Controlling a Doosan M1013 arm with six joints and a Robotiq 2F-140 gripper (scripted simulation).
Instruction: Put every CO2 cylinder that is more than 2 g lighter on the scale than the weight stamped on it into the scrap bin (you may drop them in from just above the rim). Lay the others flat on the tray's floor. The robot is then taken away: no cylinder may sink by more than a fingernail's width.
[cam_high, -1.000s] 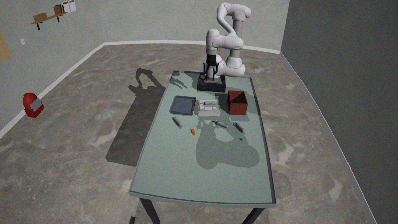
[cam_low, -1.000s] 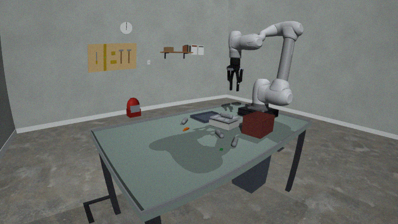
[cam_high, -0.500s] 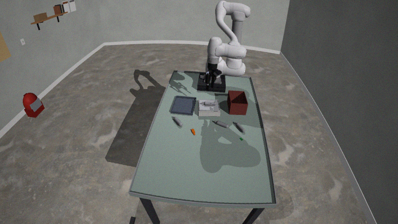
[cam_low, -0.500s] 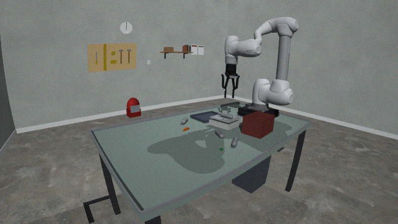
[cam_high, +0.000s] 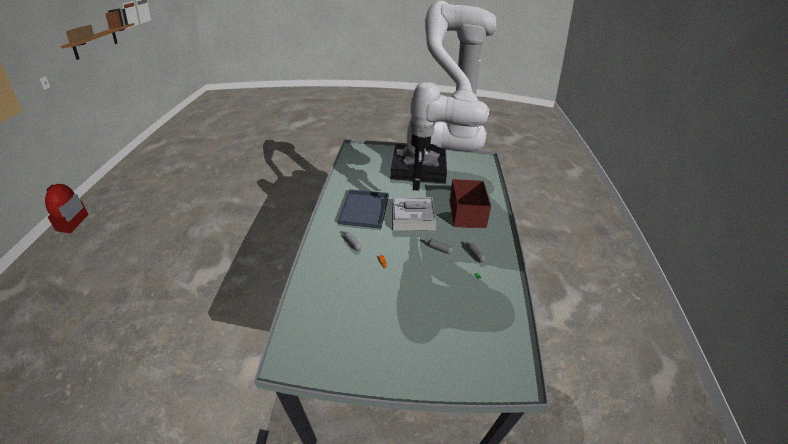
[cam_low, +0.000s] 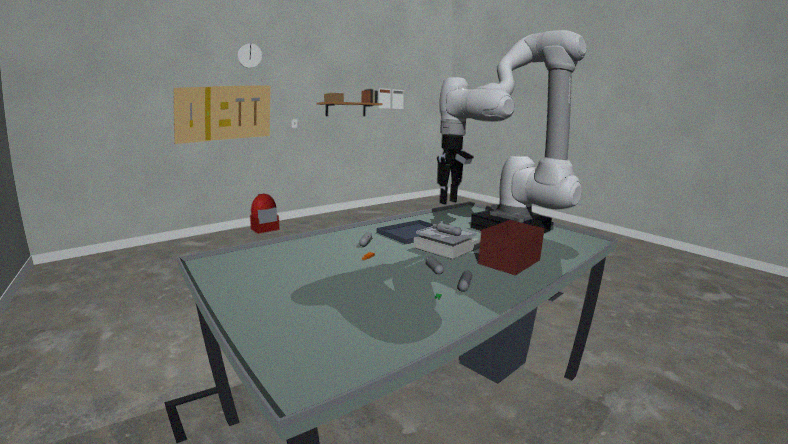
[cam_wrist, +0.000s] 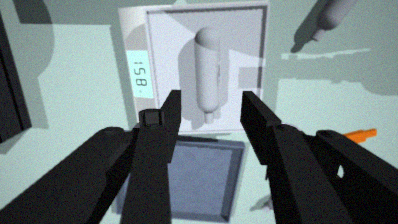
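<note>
Now: hand 150 mm above the white scale plate. The rest, counted from my hand: blue-grey tray (220 mm to the right, 200 mm below, 40 mm behind); white scale (170 mm below, 10 mm behind); red scrap bin (250 mm to the left, 170 mm below, 70 mm behind).
</note>
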